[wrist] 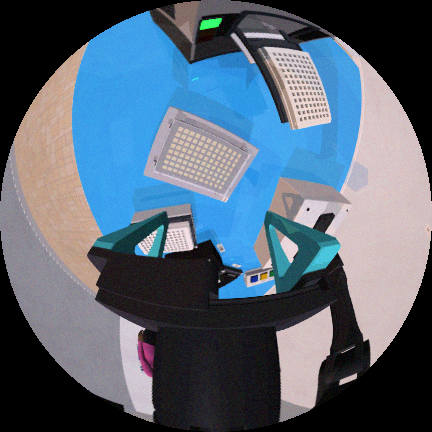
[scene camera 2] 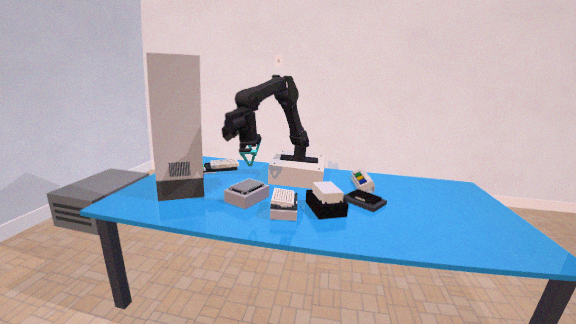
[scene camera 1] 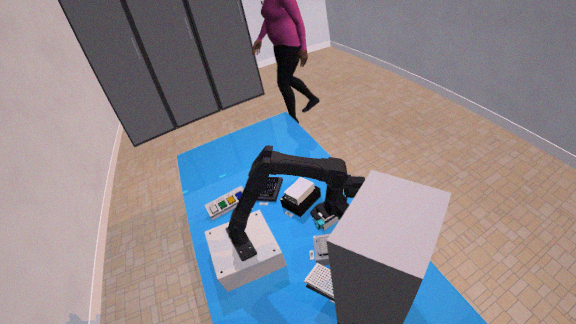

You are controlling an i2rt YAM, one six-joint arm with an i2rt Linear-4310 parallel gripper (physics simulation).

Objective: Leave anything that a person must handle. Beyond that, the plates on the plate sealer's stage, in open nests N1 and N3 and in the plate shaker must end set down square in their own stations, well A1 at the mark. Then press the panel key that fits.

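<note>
My gripper (scene camera 1: 327, 224) (scene camera 2: 249, 162) (wrist: 215, 216) is open and empty, high above the table. The sealer (scene camera 1: 390, 220) (scene camera 2: 175, 115) shows a green light in the wrist view; the white plate (scene camera 1: 321, 281) (scene camera 2: 223, 164) (wrist: 302, 87) on its stage looks skewed. The plate (scene camera 2: 247, 187) (wrist: 202, 157) in the grey nest looks nearly square. The shaker (scene camera 2: 283, 214) (wrist: 182, 212) bears a white plate (scene camera 2: 283, 196) (wrist: 175, 239) that looks tilted. A white plate (scene camera 1: 300, 190) (scene camera 2: 327, 191) looks askew on a black nest; a low black nest (scene camera 2: 365, 201) holds a dark plate. Labels and A1 marks are unreadable.
The key panel (scene camera 1: 226, 202) (scene camera 2: 362, 180) (wrist: 259, 276) has white, green, yellow and blue keys, beside the white arm base (scene camera 1: 250, 265) (scene camera 2: 296, 172). The tall sealer hides part of the table in scene camera 1. A person (scene camera 1: 285, 30) walks beyond the table's far end.
</note>
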